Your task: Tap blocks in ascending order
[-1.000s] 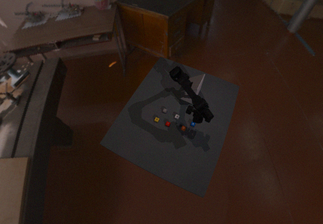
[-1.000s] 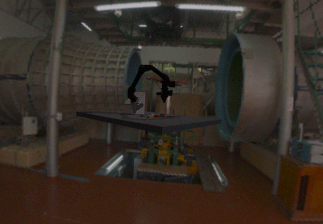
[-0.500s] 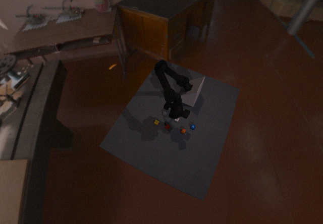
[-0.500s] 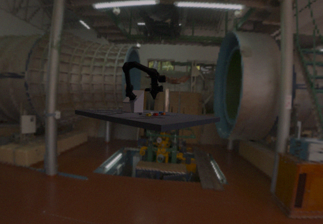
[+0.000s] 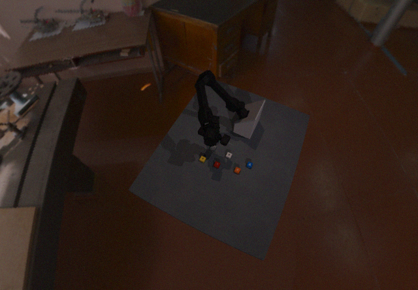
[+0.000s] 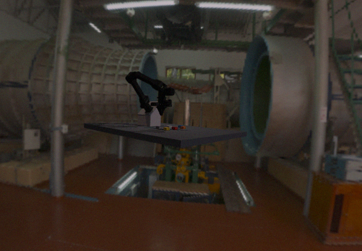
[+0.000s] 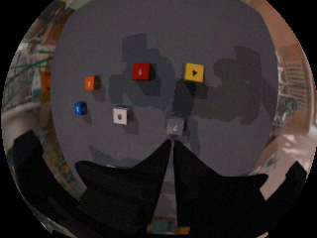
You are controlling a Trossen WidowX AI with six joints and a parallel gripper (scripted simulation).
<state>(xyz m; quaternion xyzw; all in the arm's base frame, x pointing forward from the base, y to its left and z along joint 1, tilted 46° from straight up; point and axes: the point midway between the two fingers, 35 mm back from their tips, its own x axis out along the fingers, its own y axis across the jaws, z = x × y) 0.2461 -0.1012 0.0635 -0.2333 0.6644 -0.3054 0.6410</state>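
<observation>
Now: gripper tip 90 mm above the grey block, 10 mm to the left of it and 10 mm past it. The rest, counted from my gripper tip: white block 110 mm to the left, 90 mm below; red block 90 mm below, 90 mm ahead, 60 mm to the left; yellow block 90 mm below, 90 mm ahead, 40 mm to the right.
</observation>
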